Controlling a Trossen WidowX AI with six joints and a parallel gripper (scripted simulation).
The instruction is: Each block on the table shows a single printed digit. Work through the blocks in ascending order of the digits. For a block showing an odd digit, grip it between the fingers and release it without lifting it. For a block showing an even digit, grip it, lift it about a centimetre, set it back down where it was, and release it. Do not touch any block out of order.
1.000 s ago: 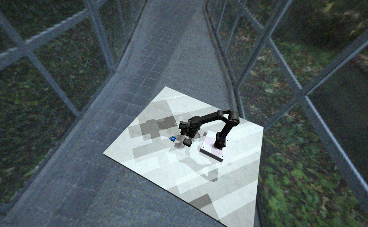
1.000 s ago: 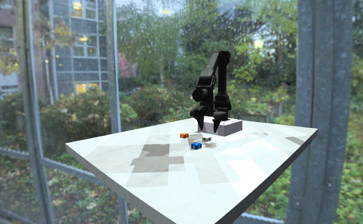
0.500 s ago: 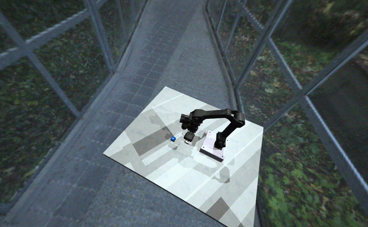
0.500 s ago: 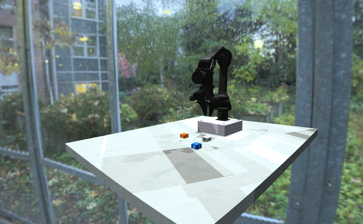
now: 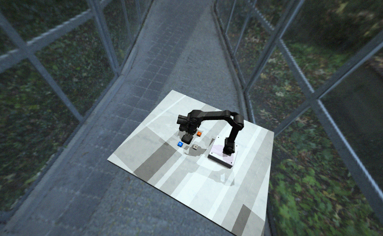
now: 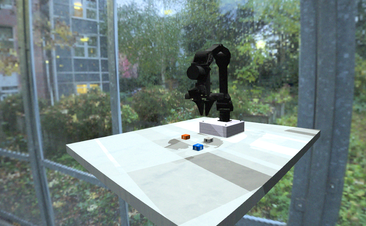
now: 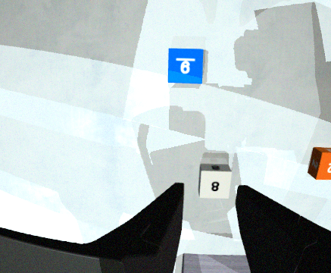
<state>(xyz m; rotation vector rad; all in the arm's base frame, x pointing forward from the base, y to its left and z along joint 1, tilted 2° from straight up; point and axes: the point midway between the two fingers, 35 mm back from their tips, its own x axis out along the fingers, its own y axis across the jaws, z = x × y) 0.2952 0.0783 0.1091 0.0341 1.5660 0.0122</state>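
The blue block lies 60 mm ahead of my gripper tip, 10 mm to the left of it and 130 mm below it. Also, from my gripper tip: white block 60 mm behind, 20 mm to the right, 130 mm below; orange block 40 mm behind, 150 mm to the right, 130 mm below.
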